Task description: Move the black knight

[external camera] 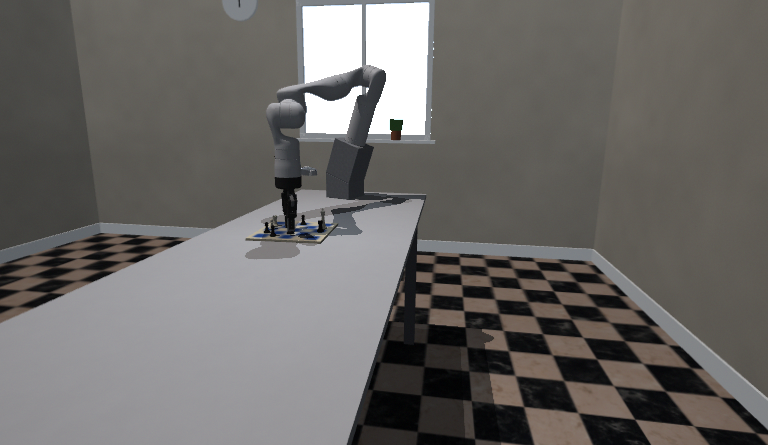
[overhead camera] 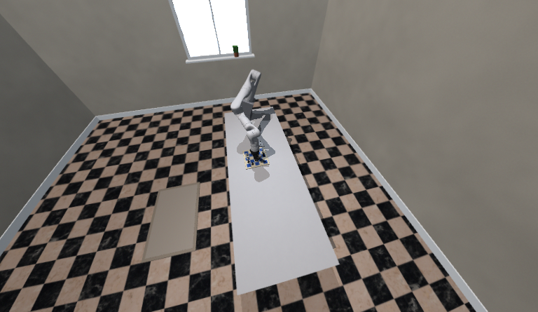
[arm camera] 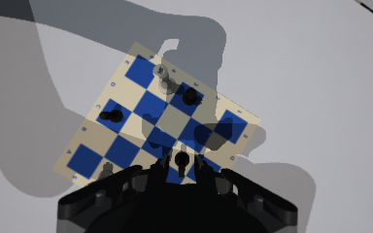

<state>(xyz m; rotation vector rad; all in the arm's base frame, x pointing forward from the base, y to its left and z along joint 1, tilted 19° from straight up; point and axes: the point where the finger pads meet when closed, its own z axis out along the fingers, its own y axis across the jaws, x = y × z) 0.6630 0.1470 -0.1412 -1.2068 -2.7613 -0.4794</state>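
Now: the blue-and-cream chessboard 4 cm behind my hand, 3 cm below it and 1 cm to the right of it.
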